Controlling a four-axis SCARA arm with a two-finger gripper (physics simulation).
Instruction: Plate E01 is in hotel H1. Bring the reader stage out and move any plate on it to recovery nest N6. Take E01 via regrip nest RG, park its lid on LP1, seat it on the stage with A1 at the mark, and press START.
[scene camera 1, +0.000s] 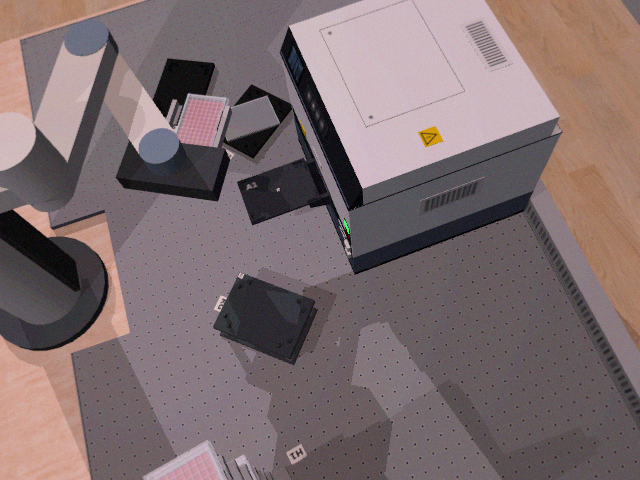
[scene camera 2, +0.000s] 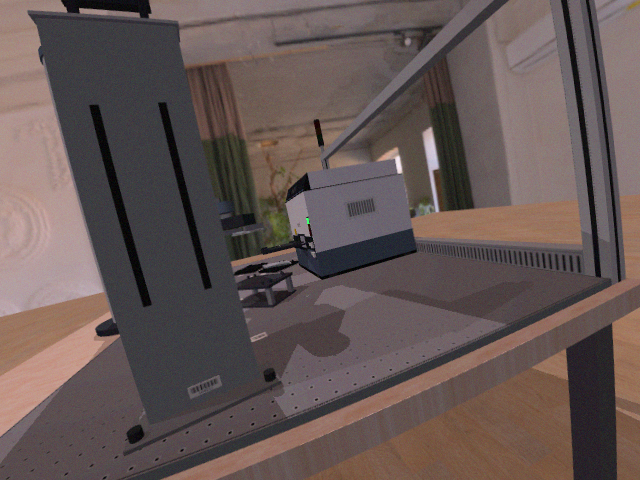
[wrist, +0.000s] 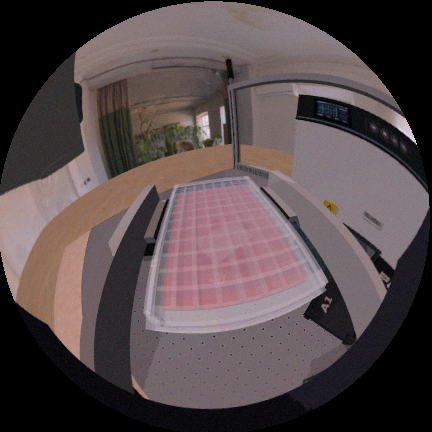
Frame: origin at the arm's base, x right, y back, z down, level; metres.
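Seen in the pictures: gripper, fingertip midpoint: (scene camera 1: 202, 105) (scene camera 2: 251, 227) (wrist: 214, 184); arm's base, origin of the base link: (scene camera 1: 51, 293).
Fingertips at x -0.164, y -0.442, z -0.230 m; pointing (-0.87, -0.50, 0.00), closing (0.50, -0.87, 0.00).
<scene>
Offsets run from my fingertips to a thing's middle. "spot": to the spot under its first point.
My gripper (scene camera 1: 200, 114) (wrist: 214, 184) is shut on a pink, clear-edged plate {dy +0.016, dx +0.028, dz +0.013 m} (scene camera 1: 202, 124) (wrist: 225, 250), held level above the deck beside the black nest {dy +0.049, dx -0.238, dz +0.208 m} (scene camera 1: 185, 80) at the upper left. The reader stage {dy -0.101, dx +0.180, dz +0.095 m} (scene camera 1: 276, 193) (scene camera 2: 279, 248) (wrist: 340, 317), marked A1, is out and bears no plate. The black LP1 nest {dy -0.085, dx -0.086, dz +0.207 m} (scene camera 1: 253, 148) has a pale flat piece on it; I cannot tell whether it is a lid. The raised regrip nest RG {dy +0.017, dx +0.391, dz +0.182 m} (scene camera 1: 268, 317) (scene camera 2: 263, 281) is empty. Hotel H1 {dy +0.120, dx +0.755, dz -0.045 m} (scene camera 2: 144, 206) hides its plates in scene camera 2; a pink plate {spot: dy +0.121, dx +0.672, dz -0.212 m} (scene camera 1: 193, 469) shows at its top in scene camera 1. E01 is unreadable.
The white reader {dy -0.363, dx +0.173, dz +0.041 m} (scene camera 1: 392, 72) (scene camera 2: 361, 206) (wrist: 340, 165) stands right of the stage, with a green light {spot: dy -0.177, dx +0.337, dz +0.016 m} (scene camera 1: 346, 226) (scene camera 2: 308, 221). A grey frame post {dy -0.582, dx +0.869, dz -0.060 m} (scene camera 2: 591, 155) rises at the deck's far right corner in scene camera 2. The arm's round base (scene camera 1: 51, 315) is at the left.
</scene>
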